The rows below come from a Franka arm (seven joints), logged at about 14 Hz.
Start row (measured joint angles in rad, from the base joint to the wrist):
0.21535, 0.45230, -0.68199, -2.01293, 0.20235, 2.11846, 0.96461
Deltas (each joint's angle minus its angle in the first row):
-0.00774, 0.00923, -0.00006, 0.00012, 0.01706, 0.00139, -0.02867
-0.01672, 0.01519, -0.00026, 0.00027, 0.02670, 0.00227, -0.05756
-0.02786, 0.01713, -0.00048, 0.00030, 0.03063, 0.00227, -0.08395
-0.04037, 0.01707, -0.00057, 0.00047, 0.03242, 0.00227, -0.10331
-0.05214, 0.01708, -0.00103, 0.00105, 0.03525, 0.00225, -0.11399
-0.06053, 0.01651, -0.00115, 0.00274, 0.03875, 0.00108, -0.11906
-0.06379, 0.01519, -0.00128, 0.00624, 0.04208, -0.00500, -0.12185
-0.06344, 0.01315, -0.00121, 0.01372, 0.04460, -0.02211, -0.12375
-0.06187, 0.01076, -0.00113, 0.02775, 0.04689, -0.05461, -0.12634
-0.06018, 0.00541, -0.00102, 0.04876, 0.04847, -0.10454, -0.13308
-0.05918, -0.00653, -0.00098, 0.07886, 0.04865, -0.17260, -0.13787
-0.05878, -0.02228, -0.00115, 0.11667, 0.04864, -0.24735, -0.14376
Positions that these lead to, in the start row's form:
0.20761, 0.46153, -0.68205, -2.01281, 0.21941, 2.11985, 0.93594
0.19863, 0.46749, -0.68225, -2.01266, 0.22905, 2.12073, 0.90705
0.18749, 0.46943, -0.68247, -2.01263, 0.23298, 2.12073, 0.88066
0.17498, 0.46937, -0.68256, -2.01246, 0.23477, 2.12073, 0.86130
0.16321, 0.46938, -0.68302, -2.01188, 0.23760, 2.12071, 0.85062
0.15482, 0.46881, -0.68314, -2.01019, 0.24110, 2.11954, 0.84555
0.15156, 0.46749, -0.68327, -2.00669, 0.24443, 2.11346, 0.84276
0.15191, 0.46545, -0.68320, -1.99921, 0.24695, 2.09635, 0.84086
0.15348, 0.46306, -0.68312, -1.98518, 0.24924, 2.06385, 0.83827
0.15517, 0.45771, -0.68301, -1.96417, 0.25082, 2.01392, 0.83153
0.15617, 0.44577, -0.68297, -1.93407, 0.25100, 1.94586, 0.82674
0.15657, 0.43002, -0.68314, -1.89626, 0.25099, 1.87111, 0.82085

